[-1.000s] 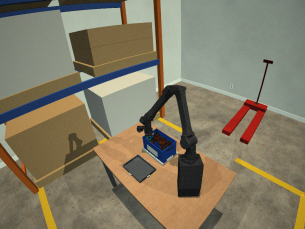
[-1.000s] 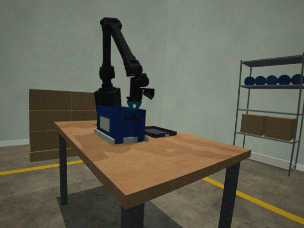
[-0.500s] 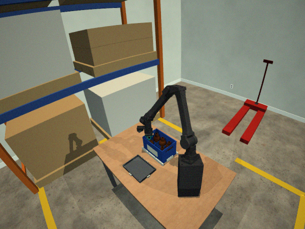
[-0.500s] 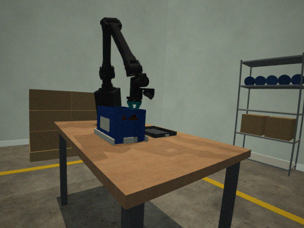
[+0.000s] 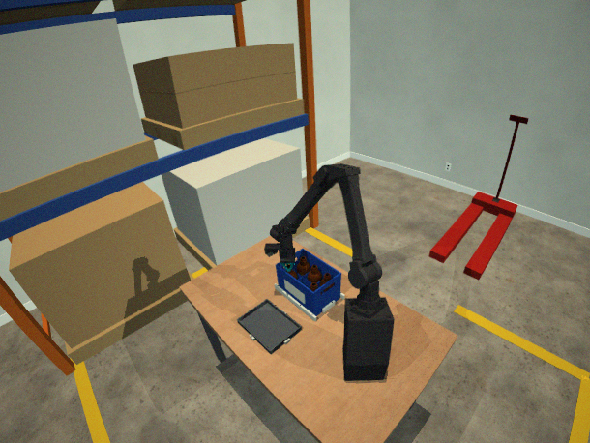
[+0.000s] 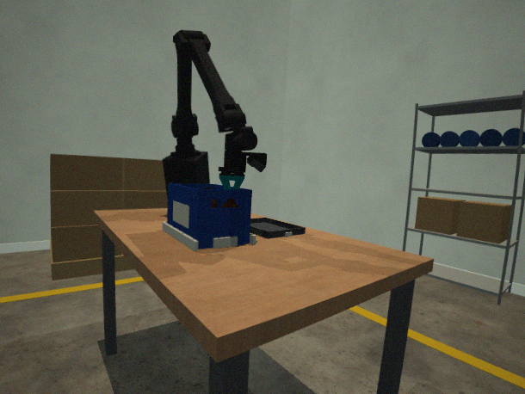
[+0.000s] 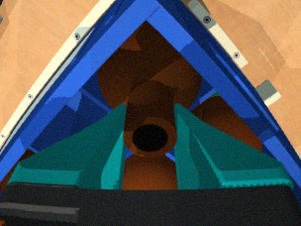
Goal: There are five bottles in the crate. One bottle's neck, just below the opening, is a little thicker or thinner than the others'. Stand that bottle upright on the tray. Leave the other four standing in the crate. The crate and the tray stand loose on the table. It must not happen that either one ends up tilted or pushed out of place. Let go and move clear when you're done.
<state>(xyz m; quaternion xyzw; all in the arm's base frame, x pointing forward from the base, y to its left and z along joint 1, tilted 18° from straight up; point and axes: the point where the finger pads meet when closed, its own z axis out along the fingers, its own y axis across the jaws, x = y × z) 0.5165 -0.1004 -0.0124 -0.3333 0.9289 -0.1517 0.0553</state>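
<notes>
The bottle lies 6 cm below my hand. The rest, counted from my hand: crate (9 cm behind, 7 cm below, 3 cm to the right); then dark tray (25 cm to the left, 14 cm below, 8 cm behind).
</notes>
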